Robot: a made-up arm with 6 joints.
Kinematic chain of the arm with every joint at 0, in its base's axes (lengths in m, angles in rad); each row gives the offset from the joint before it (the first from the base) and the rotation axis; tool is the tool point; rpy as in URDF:
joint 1: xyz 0 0 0.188 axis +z
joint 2: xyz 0 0 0 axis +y
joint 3: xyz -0.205 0 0.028 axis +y
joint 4: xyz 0.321 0 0.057 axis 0.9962 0 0.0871
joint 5: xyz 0 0 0 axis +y
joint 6: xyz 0.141 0 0.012 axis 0.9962 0 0.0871
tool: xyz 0 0 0 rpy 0 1.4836 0
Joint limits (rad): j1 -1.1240..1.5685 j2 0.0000..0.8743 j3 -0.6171..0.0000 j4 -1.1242..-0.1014 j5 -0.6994..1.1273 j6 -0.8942..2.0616
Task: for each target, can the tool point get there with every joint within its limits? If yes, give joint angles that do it. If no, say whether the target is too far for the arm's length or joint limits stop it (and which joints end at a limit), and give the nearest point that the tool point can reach.
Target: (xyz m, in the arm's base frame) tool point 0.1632 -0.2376 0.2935
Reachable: yes | joints -0.8278 0.4474 -0.3312 -1.0371 0.3370 0.5631
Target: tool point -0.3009 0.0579 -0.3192
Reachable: no: joint limits stop it (at a limit: joint 1, joint 2, joint 3, joint 4) | nearest point 0.0116 0.1215 0.0137 | short by 0.461 m
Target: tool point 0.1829 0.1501 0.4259
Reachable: yes | joints 0.8220 0.2495 -0.5578 -0.6126 0.3993 0.0052
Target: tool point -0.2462 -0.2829 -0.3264
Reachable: no: joint limits stop it (at a limit: joint 1, joint 2, joint 3) | nearest point -0.0131 -0.1635 0.0386 | short by 0.449 m
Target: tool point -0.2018 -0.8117 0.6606
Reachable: no: too far | nearest point 0.0458 -0.2755 0.3846 | short by 0.652 m
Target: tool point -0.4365 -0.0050 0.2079
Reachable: no: joint limits stop it (at a limit: joint 1, joint 2, joint 3, joint 4, joint 5) | nearest point -0.0814 0.2209 0.3215 | short by 0.436 m
